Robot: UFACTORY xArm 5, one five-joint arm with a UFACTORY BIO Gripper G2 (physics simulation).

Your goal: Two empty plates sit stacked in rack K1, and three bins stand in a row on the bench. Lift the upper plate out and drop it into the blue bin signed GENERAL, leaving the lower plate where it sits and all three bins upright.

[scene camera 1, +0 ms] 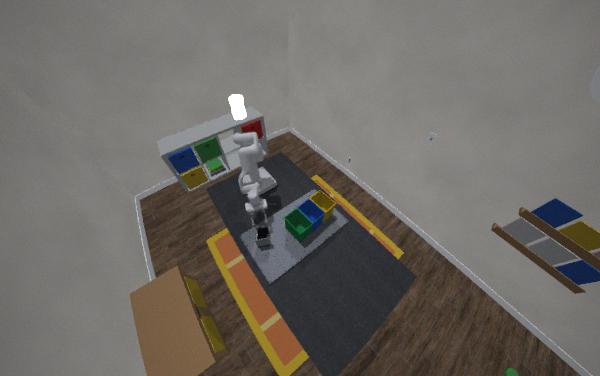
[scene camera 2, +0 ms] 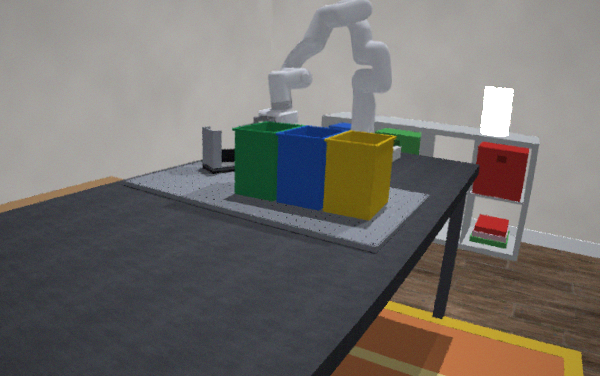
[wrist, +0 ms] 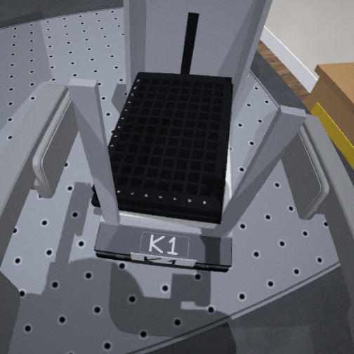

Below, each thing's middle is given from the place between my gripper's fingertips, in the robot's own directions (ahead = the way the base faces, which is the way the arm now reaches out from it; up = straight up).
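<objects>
The black gridded plate (wrist: 168, 152) is 50 mm ahead of my hand, 10 mm to the right of it and 70 mm below it. Going by their middles, of the things named here the black gridded plate is the nearest to my hand. I see the yellow bin (scene camera 2: 358, 167) 80 mm ahead of my hand, 510 mm to the left of it and 30 mm below it. The green bin (scene camera 2: 256, 146) is 130 mm ahead of my hand, 250 mm to the left of it and 30 mm below it, while the blue bin (scene camera 2: 301, 164) is 100 mm ahead of my hand, 380 mm to the left of it and 30 mm below it.
</objects>
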